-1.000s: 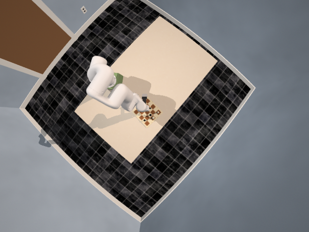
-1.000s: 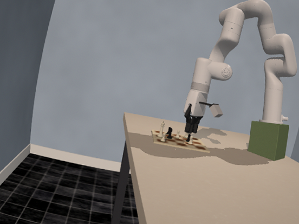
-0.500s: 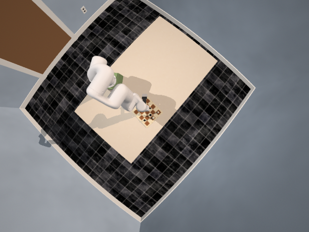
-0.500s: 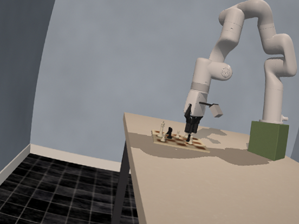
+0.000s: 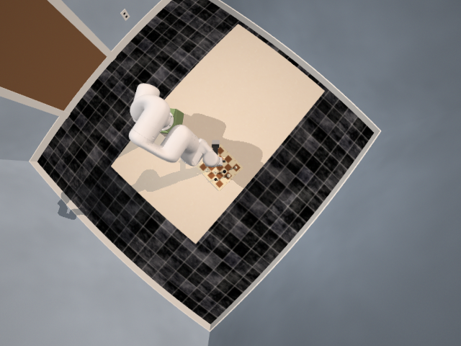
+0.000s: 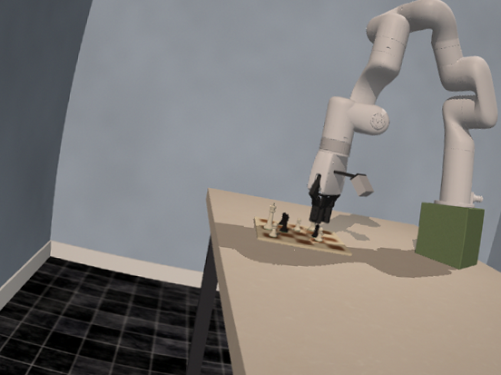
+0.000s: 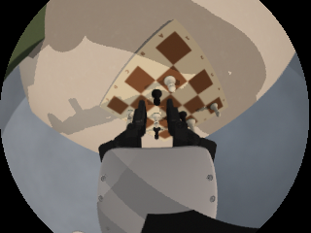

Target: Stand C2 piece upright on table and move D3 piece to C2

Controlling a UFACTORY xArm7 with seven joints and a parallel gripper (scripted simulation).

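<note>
My hand is 6 cm above the chessboard and 4 cm short of it.
</note>
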